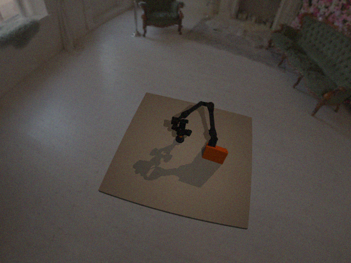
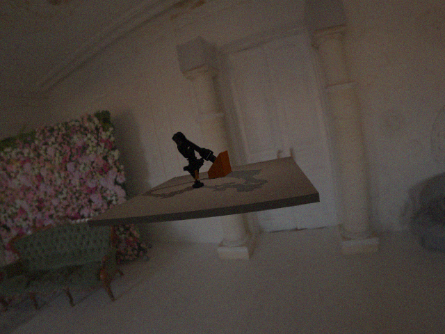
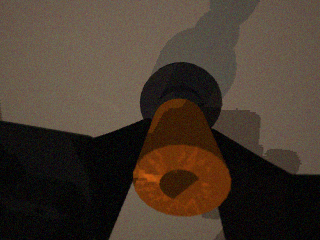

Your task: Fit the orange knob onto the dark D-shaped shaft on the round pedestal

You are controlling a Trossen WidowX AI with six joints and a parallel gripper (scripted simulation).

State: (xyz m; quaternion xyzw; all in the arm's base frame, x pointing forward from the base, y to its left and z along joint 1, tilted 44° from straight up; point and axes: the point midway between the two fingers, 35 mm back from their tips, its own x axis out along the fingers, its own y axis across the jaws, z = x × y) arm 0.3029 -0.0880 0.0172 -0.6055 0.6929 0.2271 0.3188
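The orange knob lies 20 mm above my gripper tip. From my gripper tip the other things lie so: dark round pedestal: 40 mm below.
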